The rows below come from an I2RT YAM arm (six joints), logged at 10 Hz.
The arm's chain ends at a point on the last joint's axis. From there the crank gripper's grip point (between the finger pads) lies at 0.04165 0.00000 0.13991 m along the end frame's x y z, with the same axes.
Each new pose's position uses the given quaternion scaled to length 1; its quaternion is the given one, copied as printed.
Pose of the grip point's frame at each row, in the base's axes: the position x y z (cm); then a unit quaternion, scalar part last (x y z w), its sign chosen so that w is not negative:
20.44 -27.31 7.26 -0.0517 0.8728 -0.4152 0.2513
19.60 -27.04 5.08 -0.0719 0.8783 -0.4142 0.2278
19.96 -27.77 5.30 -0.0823 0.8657 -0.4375 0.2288
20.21 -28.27 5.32 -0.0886 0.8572 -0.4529 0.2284
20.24 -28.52 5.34 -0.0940 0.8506 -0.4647 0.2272
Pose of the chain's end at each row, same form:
17.32 -16.29 16.31 -0.0517 0.8728 -0.4152 0.2513
16.86 -16.01 14.24 -0.0719 0.8783 -0.4142 0.2278
17.08 -16.27 13.82 -0.0823 0.8657 -0.4375 0.2288
17.27 -16.48 13.41 -0.0886 0.8572 -0.4529 0.2284
17.27 -16.51 13.09 -0.0940 0.8506 -0.4647 0.2272

